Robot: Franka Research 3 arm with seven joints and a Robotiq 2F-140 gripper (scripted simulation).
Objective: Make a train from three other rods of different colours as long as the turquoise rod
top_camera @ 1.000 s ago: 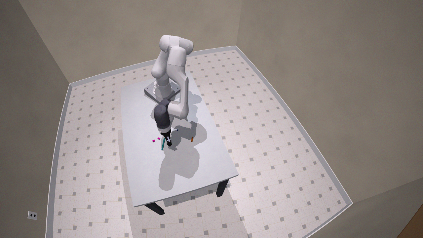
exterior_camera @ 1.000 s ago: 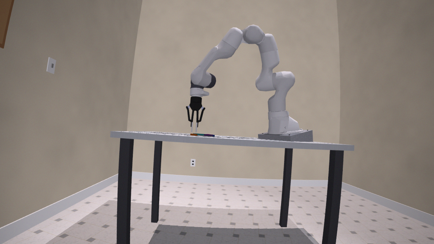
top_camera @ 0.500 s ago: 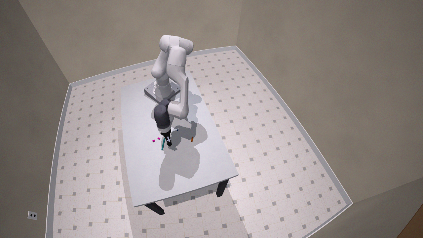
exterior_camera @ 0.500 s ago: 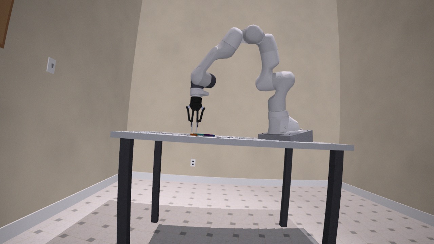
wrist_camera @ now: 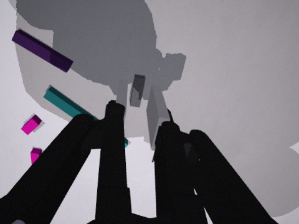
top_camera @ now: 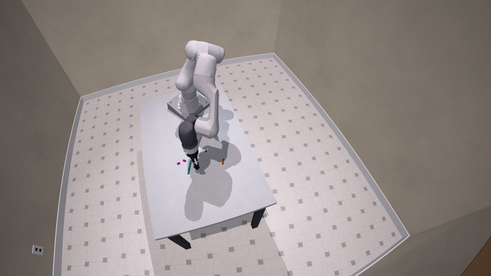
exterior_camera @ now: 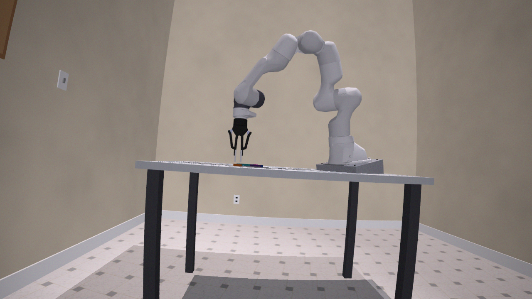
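Now: the grey rod 50 mm below my hand. The rest, counted from my hand: turquoise rod: 50 mm to the right, 50 mm below, 40 mm behind; purple rod: 100 mm behind, 50 mm below, 10 mm to the left; blue rod: 130 mm behind, 80 mm to the left, 50 mm below.
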